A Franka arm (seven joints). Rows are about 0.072 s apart.
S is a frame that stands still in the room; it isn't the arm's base.
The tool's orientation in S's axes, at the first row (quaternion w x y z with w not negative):
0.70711, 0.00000, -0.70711, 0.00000
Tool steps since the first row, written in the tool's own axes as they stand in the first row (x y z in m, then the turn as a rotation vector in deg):
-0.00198, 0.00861, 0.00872, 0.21, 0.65, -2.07
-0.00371, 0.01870, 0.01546, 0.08, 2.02, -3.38
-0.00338, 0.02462, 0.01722, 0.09, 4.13, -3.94
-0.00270, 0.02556, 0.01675, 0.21, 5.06, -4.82
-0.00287, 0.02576, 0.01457, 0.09, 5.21, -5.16
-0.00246, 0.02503, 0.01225, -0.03, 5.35, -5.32
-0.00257, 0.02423, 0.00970, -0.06, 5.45, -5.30
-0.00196, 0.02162, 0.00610, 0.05, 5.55, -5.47
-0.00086, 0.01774, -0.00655, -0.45, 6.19, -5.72
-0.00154, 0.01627, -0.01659, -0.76, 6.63, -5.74
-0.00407, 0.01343, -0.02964, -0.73, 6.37, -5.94
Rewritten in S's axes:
-0.00872, 0.00861, -0.00198, 2.07, 0.65, 0.21
-0.01546, 0.01870, -0.00371, 3.38, 2.02, 0.08
-0.01722, 0.02462, -0.00338, 3.94, 4.13, 0.09
-0.01675, 0.02556, -0.00270, 4.82, 5.06, 0.21
-0.01457, 0.02576, -0.00287, 5.16, 5.21, 0.09
-0.01225, 0.02503, -0.00246, 5.32, 5.35, -0.03
-0.00970, 0.02423, -0.00257, 5.30, 5.45, -0.06
-0.00610, 0.02162, -0.00196, 5.47, 5.55, 0.05
0.00655, 0.01774, -0.00086, 5.72, 6.19, -0.45
0.01659, 0.01627, -0.00154, 5.74, 6.63, -0.76
0.02964, 0.01343, -0.00407, 5.94, 6.37, -0.73

